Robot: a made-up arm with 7 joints.
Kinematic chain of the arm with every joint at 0, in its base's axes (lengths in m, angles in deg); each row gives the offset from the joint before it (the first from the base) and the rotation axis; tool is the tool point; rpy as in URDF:
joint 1: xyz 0 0 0.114 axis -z
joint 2: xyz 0 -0.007 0.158 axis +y
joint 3: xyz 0 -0.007 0.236 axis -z
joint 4: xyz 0 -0.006 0.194 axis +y
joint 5: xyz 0 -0.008 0.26 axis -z
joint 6: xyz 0 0 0.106 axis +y
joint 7: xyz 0 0 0.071 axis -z
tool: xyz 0 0 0 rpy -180 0 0
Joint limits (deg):
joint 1: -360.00..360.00
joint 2: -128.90..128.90
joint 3: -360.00..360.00
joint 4: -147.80..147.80
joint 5: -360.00..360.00
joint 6: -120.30..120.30
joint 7: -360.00..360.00
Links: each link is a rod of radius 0.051 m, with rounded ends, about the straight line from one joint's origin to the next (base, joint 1, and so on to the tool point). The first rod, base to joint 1, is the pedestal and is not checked.
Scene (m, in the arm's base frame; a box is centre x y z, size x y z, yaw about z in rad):
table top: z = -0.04
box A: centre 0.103 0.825 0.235 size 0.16 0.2 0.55 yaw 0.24
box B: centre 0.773 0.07 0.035 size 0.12 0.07 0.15 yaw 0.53
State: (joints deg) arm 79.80 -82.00 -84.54 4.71 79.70 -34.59 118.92
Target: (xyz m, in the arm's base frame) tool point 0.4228 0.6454 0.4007
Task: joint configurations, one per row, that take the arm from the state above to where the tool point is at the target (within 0.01 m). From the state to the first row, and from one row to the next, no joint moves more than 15 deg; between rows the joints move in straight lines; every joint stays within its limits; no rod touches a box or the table.
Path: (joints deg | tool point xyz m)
1: 78.52 -67.93 -77.76 14.77 85.04 -28.87 121.02 | -0.0633 0.7849 0.5921
2: 77.25 -53.87 -70.99 24.83 90.39 -23.16 123.12 | 0.0175 0.6564 0.7933
3: 75.97 -39.80 -64.21 34.90 95.73 -17.44 125.22 | 0.1050 0.4629 0.9402
4: 74.69 -25.74 -57.43 44.96 101.08 -11.72 127.32 | 0.1935 0.2289 1.0075
5: 83.87 -38.19 -59.58 44.71 94.19 -20.92 122.95 | 0.2172 0.3664 0.9400
6: 93.05 -50.65 -61.72 44.47 87.31 -30.12 118.57 | 0.2847 0.4773 0.8333
7: 102.22 -63.10 -63.86 44.23 80.42 -39.33 114.20 | 0.3818 0.5435 0.6943
8: 111.40 -75.56 -66.01 43.98 73.54 -48.53 109.82 | 0.4892 0.5545 0.5318
9: 106.60 -77.72 -74.85 44.55 78.85 -44.55 114.37 | 0.4616 0.6013 0.4680
10: 101.79 -79.88 -83.70 45.13 84.17 -40.57 118.92 | 0.4228 0.6454 0.4007

